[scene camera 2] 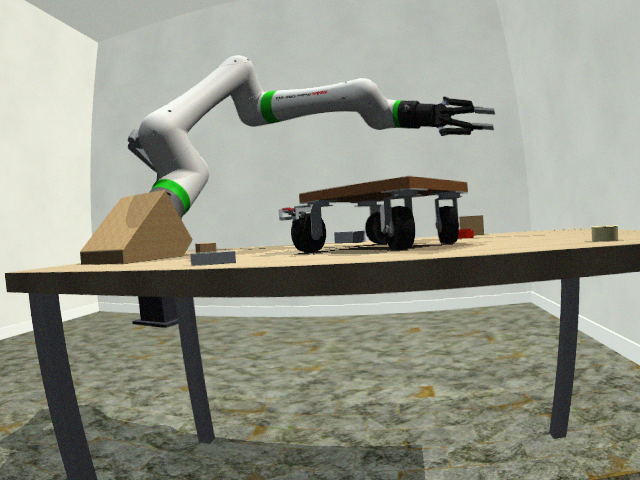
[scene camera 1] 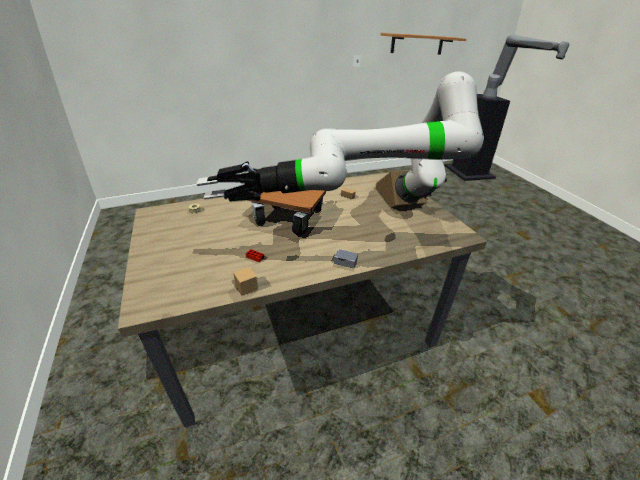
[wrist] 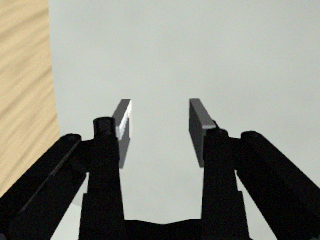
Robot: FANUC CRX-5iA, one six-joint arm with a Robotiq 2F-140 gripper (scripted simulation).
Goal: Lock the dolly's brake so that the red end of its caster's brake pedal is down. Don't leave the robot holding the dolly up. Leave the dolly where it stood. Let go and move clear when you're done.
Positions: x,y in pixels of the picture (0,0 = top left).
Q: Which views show my gripper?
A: Scene camera 2, scene camera 1 and the wrist view: all of them.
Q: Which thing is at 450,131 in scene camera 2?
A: My gripper.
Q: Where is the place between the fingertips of my gripper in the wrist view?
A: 160,114
